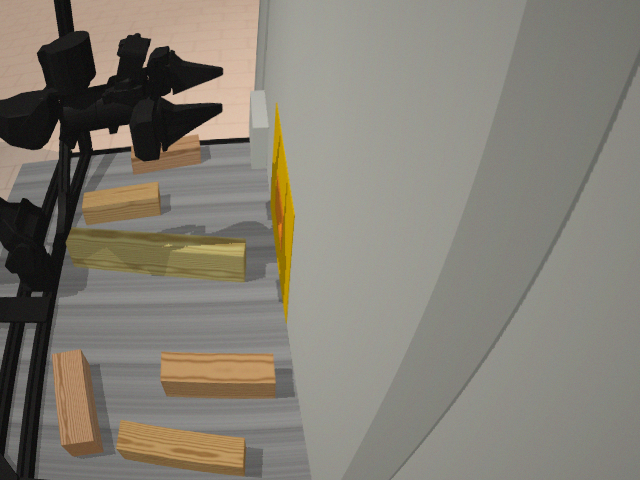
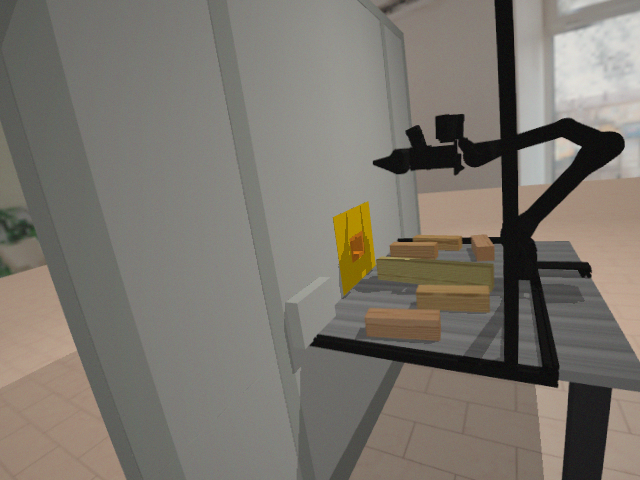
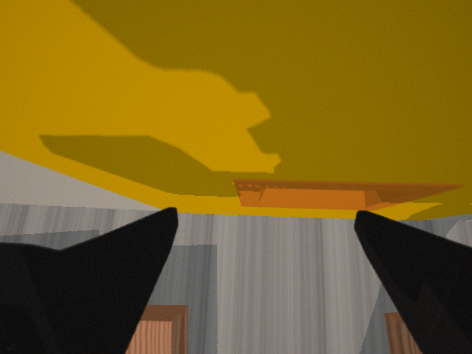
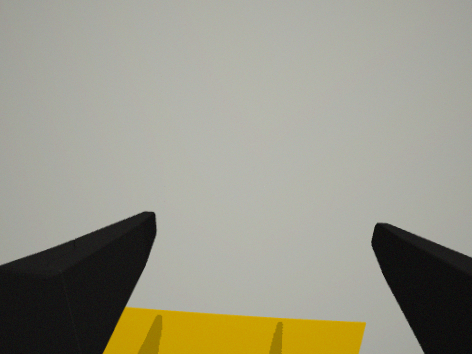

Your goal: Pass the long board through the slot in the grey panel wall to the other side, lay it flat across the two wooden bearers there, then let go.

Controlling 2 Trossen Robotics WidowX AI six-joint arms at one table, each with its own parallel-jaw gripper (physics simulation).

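Places are measured from the left arm's base along level axes (x ahead, y left, z up), in metres.
Pixels of known places: left gripper, fingertip midpoint: (image 3: 265, 217); right gripper, fingertip midpoint: (image 1: 222, 88) (image 2: 378, 161) (image 4: 264, 228); right arm's base, origin of the base link: (image 1: 38, 277) (image 2: 522, 275).
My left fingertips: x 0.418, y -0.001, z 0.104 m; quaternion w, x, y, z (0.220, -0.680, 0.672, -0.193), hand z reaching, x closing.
Note:
Ahead of a thing's pixels: the offset from my left fingertips to its top centre. "*": to the spot under its first point.
The long greenish board @(0.030 m right, 0.275 m ahead, 0.061 m down) (image 1: 201, 260) (image 2: 434, 272) lies flat on the table on my right arm's side, one end towards the grey panel wall (image 1: 387, 206) (image 2: 310, 155) (image 4: 250, 125). The orange-lined slot @(* 0.003 m left, 0.045 m ahead, 0.034 m down) (image 2: 356, 248) (image 3: 315, 197) sits low in the yellow plate (image 1: 287, 258) (image 2: 351, 276) (image 3: 150, 100) (image 4: 220, 340). My right gripper (image 1: 222, 89) (image 2: 374, 162) (image 4: 264, 228) is open and empty, high above the table, facing the wall. My left gripper (image 3: 265, 217) is open and empty, close before the plate. Two wooden pieces @(* 0.074 m left, 0.087 m back, 0.077 m down) (image 3: 160, 337) @(* 0.118 m right, 0.081 m back, 0.101 m down) (image 3: 400, 332), apparently the bearers, show partly behind its fingers.
Several short blocks lie beside the board, including one @(0.167 m right, 0.351 m ahead, 0.079 m down) (image 1: 121, 204) (image 2: 452, 299) next to it, one @(0.194 m left, 0.173 m ahead, 0.073 m down) (image 1: 219, 369) near the wall and one @(0.240 m left, 0.389 m ahead, 0.076 m down) (image 1: 77, 397) set crosswise. A grey bracket (image 1: 258, 129) (image 2: 310, 310) juts from the wall. A black frame post (image 2: 509, 155) rises beside my right arm.

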